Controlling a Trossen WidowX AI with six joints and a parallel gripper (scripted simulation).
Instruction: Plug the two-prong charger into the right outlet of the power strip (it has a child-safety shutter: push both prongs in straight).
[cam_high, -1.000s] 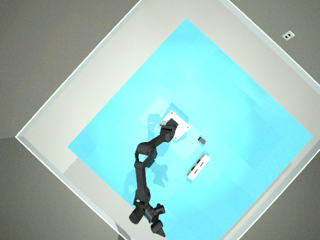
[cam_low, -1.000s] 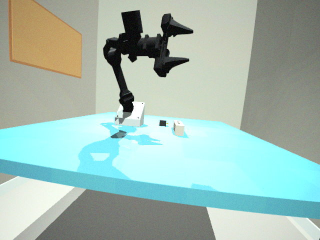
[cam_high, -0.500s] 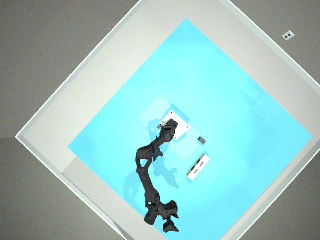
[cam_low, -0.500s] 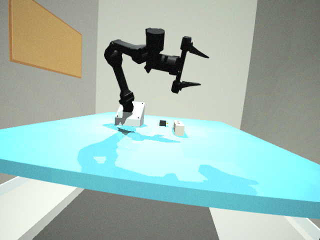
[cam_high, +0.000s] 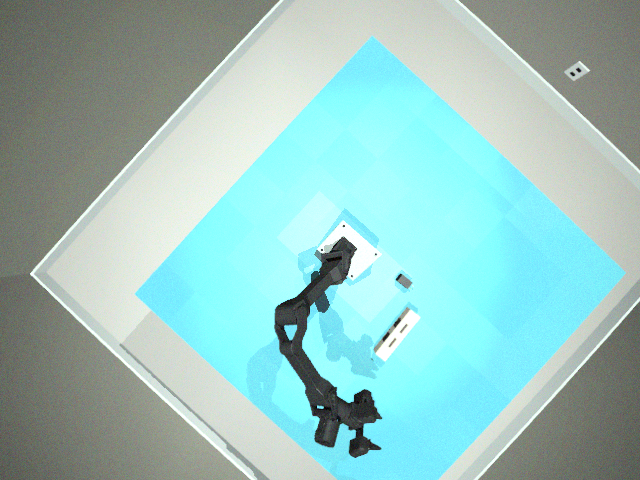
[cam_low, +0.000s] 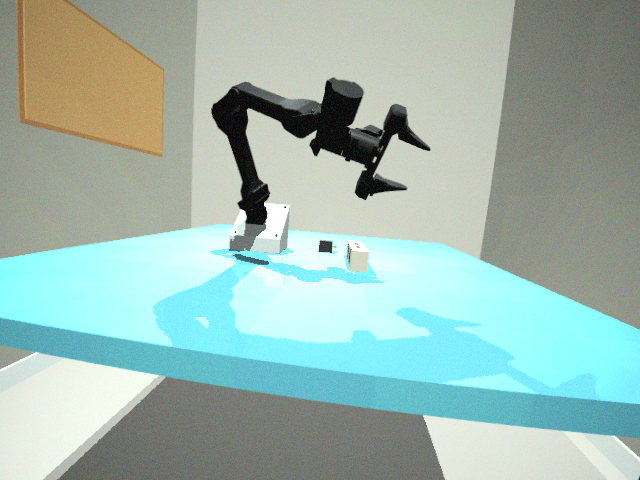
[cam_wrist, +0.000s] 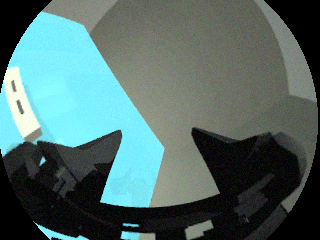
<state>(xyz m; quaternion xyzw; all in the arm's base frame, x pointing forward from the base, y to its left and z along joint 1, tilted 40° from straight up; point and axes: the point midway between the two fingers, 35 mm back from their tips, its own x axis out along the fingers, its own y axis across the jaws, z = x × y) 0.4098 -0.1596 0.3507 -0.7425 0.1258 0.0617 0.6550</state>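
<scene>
Right now the dark charger is 180 mm behind my gripper tip, 400 mm to the left of it and 240 mm below it.
</scene>
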